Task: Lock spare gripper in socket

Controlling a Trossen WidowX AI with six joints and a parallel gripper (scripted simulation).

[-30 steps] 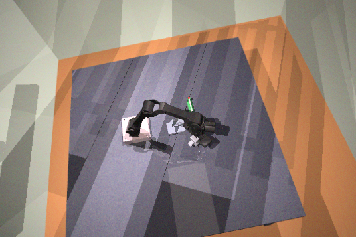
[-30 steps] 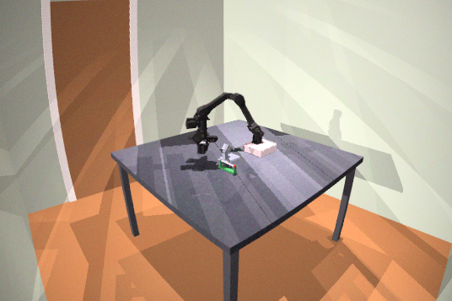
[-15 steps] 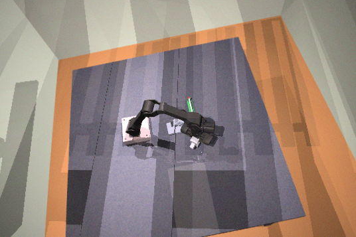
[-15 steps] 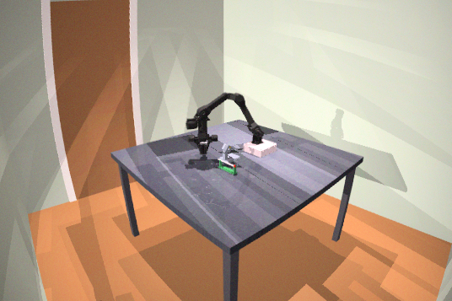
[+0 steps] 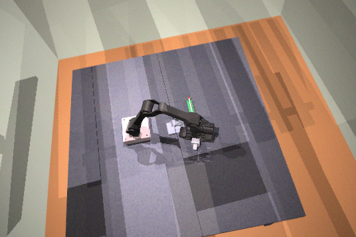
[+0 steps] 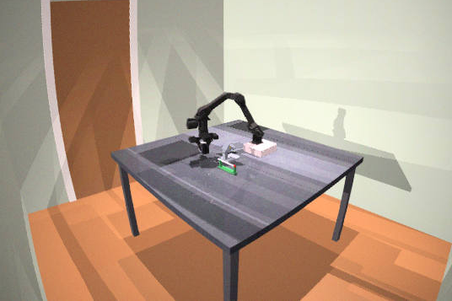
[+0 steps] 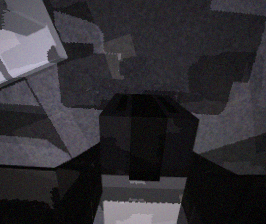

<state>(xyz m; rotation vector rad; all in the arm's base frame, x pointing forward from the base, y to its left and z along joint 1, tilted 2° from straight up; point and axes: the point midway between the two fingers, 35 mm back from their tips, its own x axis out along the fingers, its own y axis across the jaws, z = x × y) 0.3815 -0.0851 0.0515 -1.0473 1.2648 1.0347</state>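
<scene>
Right now the spare gripper is 20 mm to the right of my gripper tip and 20 mm above it. The rest, counted from my gripper tip: green bracket (240 mm to the left, 30 mm below, 20 mm behind); then grey mount (120 mm to the left, 110 mm behind).
</scene>
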